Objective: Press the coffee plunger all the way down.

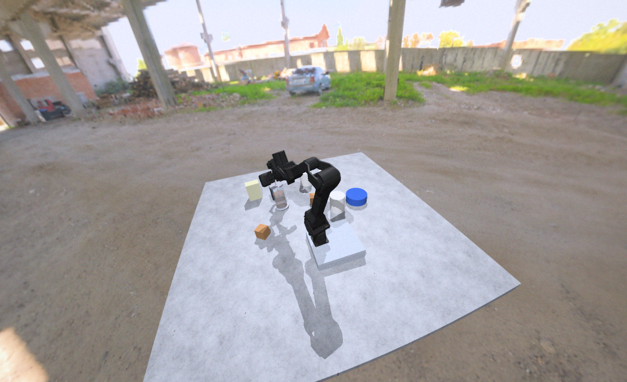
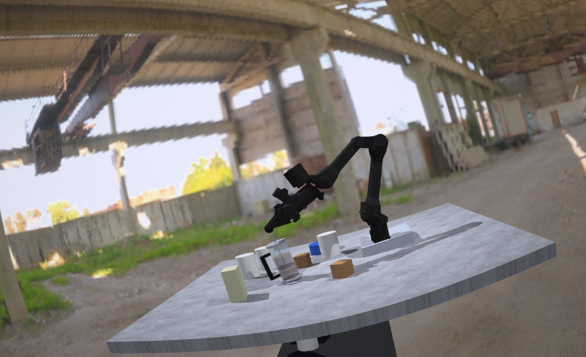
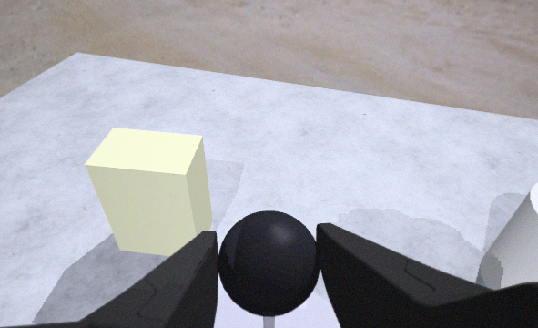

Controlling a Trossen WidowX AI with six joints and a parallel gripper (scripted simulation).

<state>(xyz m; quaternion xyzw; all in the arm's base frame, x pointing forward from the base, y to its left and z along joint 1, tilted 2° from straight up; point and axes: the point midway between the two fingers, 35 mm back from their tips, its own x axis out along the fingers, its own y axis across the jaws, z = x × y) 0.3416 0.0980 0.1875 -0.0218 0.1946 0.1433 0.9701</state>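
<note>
Right now the coffee press is 100 mm below my gripper tip and 10 mm behind it. Also, from my gripper tip: pale yellow block: 150 mm below, 140 mm ahead, 130 mm to the left; then blue disc: 430 mm to the right, 180 mm below, 150 mm behind.
</note>
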